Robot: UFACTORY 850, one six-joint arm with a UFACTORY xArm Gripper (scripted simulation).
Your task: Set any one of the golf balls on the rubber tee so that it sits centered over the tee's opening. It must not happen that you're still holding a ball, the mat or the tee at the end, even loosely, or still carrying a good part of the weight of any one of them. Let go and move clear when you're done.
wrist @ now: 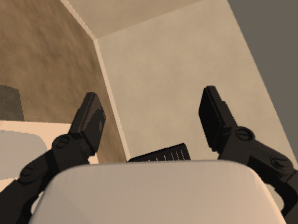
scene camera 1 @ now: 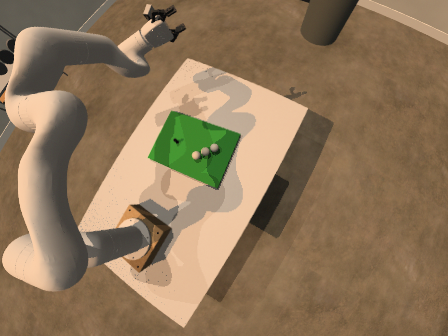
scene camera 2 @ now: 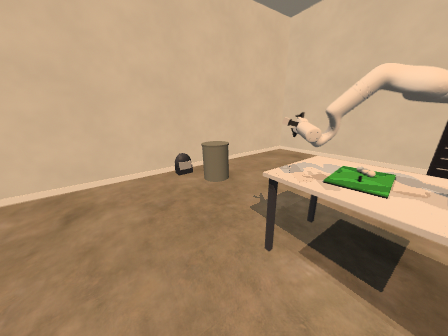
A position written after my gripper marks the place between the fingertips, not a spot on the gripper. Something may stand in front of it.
Note:
In view: my gripper [scene camera 1: 180,17].
My gripper shows as well in the wrist view [wrist: 150,102].

